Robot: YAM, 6 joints.
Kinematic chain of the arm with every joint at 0, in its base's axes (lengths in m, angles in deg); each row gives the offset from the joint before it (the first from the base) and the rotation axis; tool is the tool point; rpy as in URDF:
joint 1: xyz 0 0 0.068 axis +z
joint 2: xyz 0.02 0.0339 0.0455 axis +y
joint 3: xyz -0.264 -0.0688 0 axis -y
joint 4: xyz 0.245 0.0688 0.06 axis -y
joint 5: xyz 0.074 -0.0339 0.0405 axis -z
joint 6: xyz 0.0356 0 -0.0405 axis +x
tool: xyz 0 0 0 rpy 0 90 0
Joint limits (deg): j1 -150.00..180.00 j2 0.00..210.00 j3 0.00..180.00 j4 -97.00..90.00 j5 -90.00..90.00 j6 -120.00..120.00
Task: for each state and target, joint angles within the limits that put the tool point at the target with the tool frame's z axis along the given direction. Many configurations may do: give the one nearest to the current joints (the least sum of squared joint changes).
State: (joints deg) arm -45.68 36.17 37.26 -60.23 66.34 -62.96
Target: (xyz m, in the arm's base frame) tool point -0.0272 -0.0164 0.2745 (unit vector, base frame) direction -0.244 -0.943 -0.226
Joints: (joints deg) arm -42.85 0.10 39.20 -65.15 59.02 -62.96
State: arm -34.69 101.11 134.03 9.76 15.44 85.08
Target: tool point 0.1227 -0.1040 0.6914 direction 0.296 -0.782 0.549
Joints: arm -34.18 93.08 159.35 -27.53 28.72 85.08
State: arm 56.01 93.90 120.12 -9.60 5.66 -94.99
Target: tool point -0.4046 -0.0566 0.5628 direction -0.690 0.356 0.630
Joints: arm 10.33 43.18 159.40 18.08 -28.30 -94.99
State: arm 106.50 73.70 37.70 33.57 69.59 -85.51
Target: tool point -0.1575 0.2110 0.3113 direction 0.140 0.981 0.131
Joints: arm 132.70 68.74 39.32 41.23 50.22 -85.51
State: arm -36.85 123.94 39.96 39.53 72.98 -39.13
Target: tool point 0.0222 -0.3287 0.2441 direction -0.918 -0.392 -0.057
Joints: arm -80.11 90.52 50.03 26.48 76.38 -39.13
